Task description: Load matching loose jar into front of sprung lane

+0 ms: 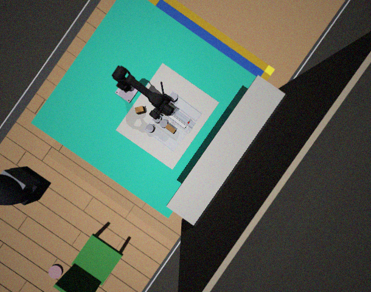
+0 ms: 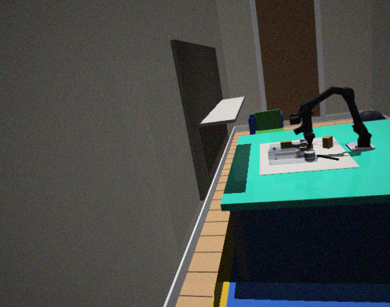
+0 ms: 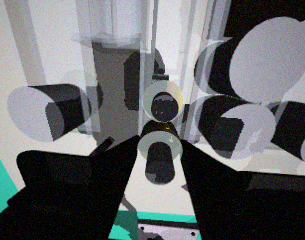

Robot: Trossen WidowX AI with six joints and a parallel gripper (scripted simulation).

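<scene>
My gripper tip is now 150 mm short of the clear lane rack, 40 mm to the right of it and 40 mm above it. Round my gripper tip: black stick: 100 mm behind, 110 mm to the left, 50 mm below.
</scene>
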